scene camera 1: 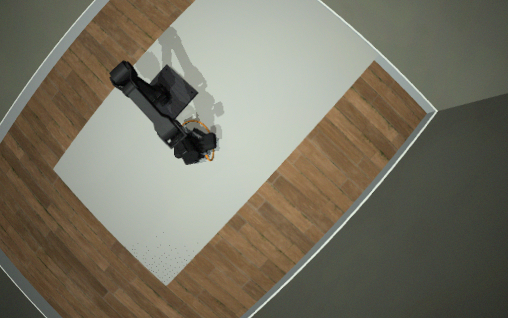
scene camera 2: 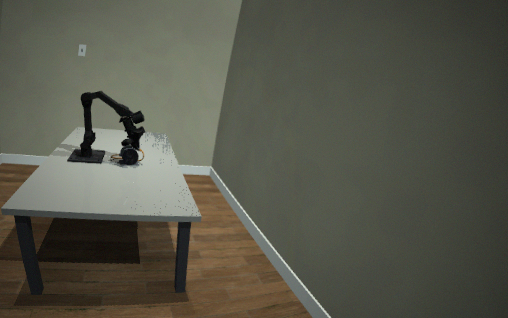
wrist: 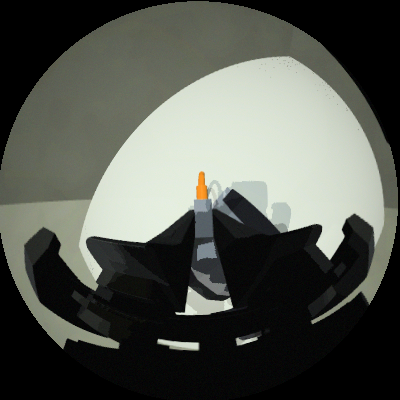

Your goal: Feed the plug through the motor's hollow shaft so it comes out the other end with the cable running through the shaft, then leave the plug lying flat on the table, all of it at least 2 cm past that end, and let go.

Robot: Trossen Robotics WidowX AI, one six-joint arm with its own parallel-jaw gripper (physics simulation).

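Places are measured from the arm's base along level axes (x ahead, y left, z up), in millimetres.
Where they show: gripper, fingertip midpoint: (scene camera 1: pixel 205 151) (scene camera 2: pixel 138 149) (wrist: pixel 202 213); arm's base, origin of the base link: (scene camera 1: pixel 163 97) (scene camera 2: pixel 86 155).
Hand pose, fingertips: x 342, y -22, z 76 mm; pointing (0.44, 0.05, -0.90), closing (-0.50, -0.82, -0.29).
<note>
Each offset is from my fingertips to the top centre of the thing. "spot": to the spot under its first point. Level surfaces: height alone.
My gripper (wrist: pixel 202 213) (scene camera 2: pixel 129 143) is shut on the grey plug {dx -3, dy +1, dz +14 mm} (wrist: pixel 203 208), seen between the fingertips in the wrist view. An orange strain relief {spot: dx +15, dy -10, dz +3 mm} (wrist: pixel 201 192) stands up from the plug's far end. In scene view 2 the gripper is just above the motor {dx -58, dy +0, dz +10 mm} (scene camera 2: pixel 129 155) (wrist: pixel 254 211), a dark round body low on the table. In the wrist view the motor's dark rim shows behind the right finger. The orange cable {spot: dx +12, dy +17, dz -73 mm} (scene camera 1: pixel 213 151) (scene camera 2: pixel 143 154) curves out beside the gripper. The fingers and arm hide the motor's shaft, so whether the plug is in it cannot be told.
The arm's square base plate (scene camera 1: pixel 175 92) (scene camera 2: pixel 86 157) stands beside the motor on the white table {dz -92 mm} (scene camera 1: pixel 280 75) (scene camera 2: pixel 100 192). Another stretch of cable lies between the base and the motor. The arm arches over from the base and covers much of the motor from above.
</note>
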